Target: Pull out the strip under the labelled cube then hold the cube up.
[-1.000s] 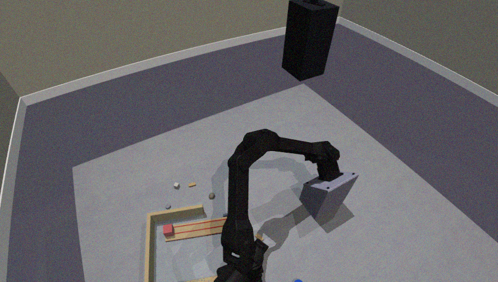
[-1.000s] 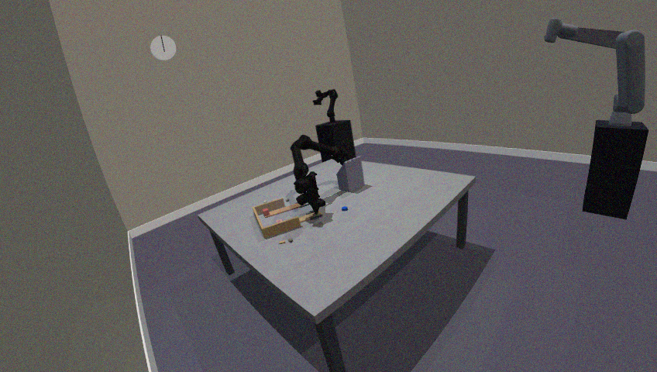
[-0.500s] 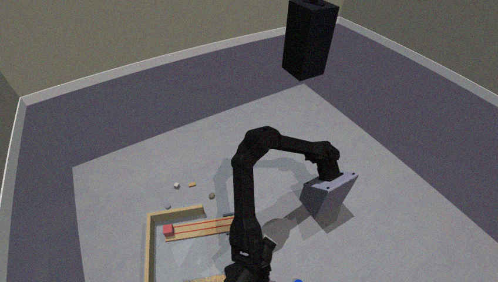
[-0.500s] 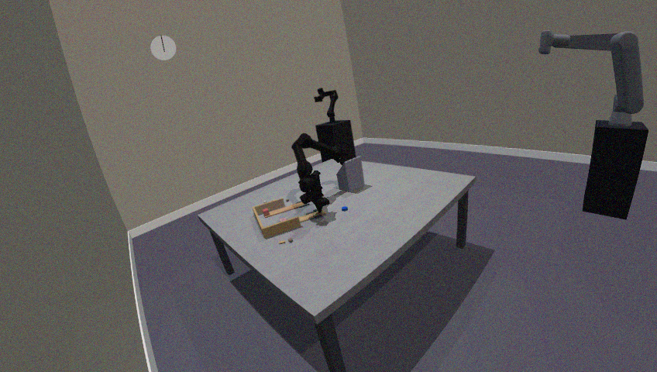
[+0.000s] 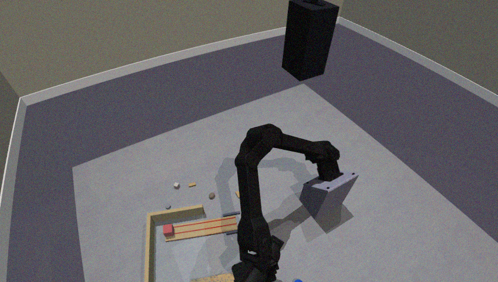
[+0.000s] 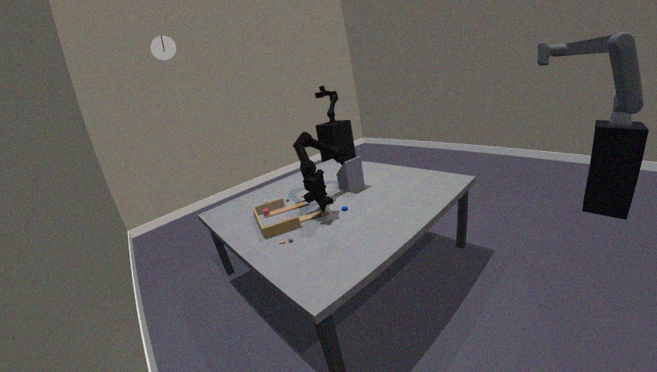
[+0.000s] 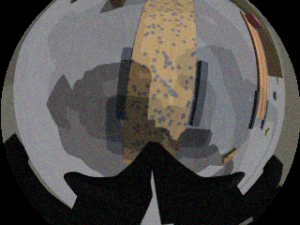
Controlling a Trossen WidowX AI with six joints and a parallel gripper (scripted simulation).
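The blue object is 80 mm to the left of my gripper tip and 80 mm behind it. The rest, counted from my gripper tip: tan piece: 420 mm to the right, 70 mm ahead; white cube: 440 mm to the right, 120 mm ahead; speckled tan strip: 90 mm ahead, 30 mm to the right.
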